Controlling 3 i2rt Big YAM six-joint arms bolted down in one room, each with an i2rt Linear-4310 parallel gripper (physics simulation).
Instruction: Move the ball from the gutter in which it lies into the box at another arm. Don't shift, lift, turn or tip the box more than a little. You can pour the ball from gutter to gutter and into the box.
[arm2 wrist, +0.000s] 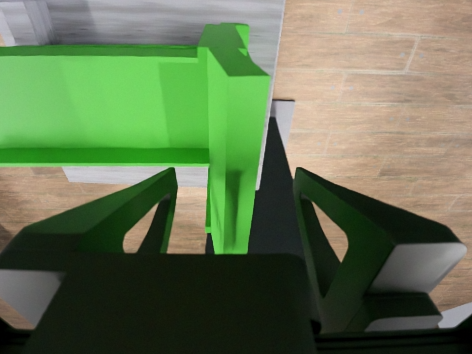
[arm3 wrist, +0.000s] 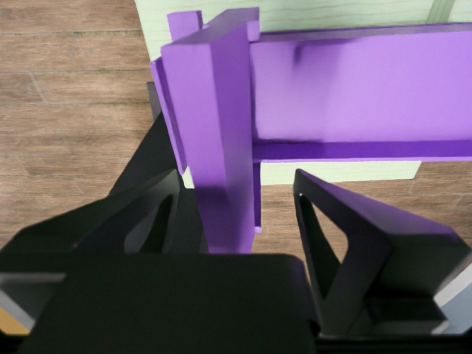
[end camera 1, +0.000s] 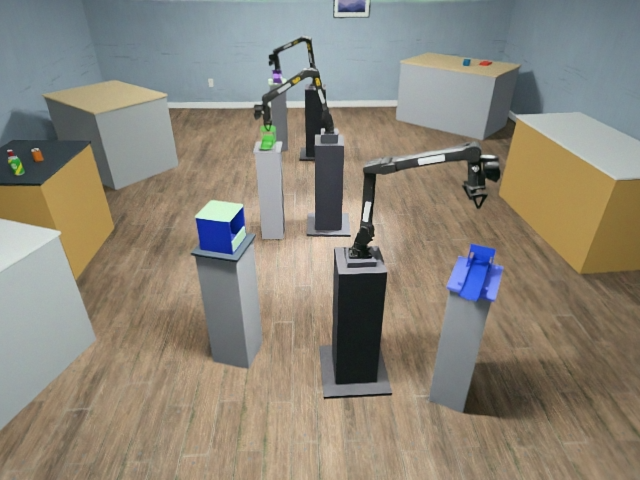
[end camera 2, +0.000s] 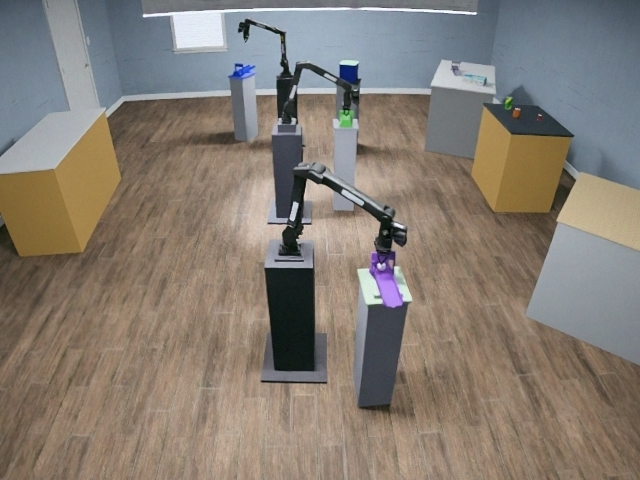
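Observation:
A blue box (end camera 1: 212, 232) (end camera 2: 348, 71) with a pale green top stands on a pedestal. My arm2 gripper (arm2 wrist: 236, 170) is open, its fingers on both sides of the upright handle of the green gutter (arm2 wrist: 110, 105) (end camera 1: 267, 140) (end camera 2: 345, 120). My arm3 gripper (arm3 wrist: 238, 171) is open around the upright handle of the purple gutter (arm3 wrist: 365, 95) (end camera 2: 387, 290). A pale round spot (end camera 2: 381, 266), perhaps the ball, shows by that handle in end camera 2. The front arm's gripper (end camera 1: 478, 203) in end camera 1 hangs open above and apart from the blue gutter (end camera 1: 474, 281) (end camera 2: 242, 70).
Dark pedestals (end camera 1: 359, 330) (end camera 2: 290, 320) carry the arms, with the gutter pedestals (end camera 1: 460, 351) (end camera 2: 379, 356) beside them. Big side tables (end camera 1: 573, 206) (end camera 2: 51, 201) stand along the walls. A dark-topped table (end camera 1: 62, 165) (end camera 2: 547, 129) bears a green bottle (end camera 1: 16, 164) and an orange item (end camera 1: 36, 155).

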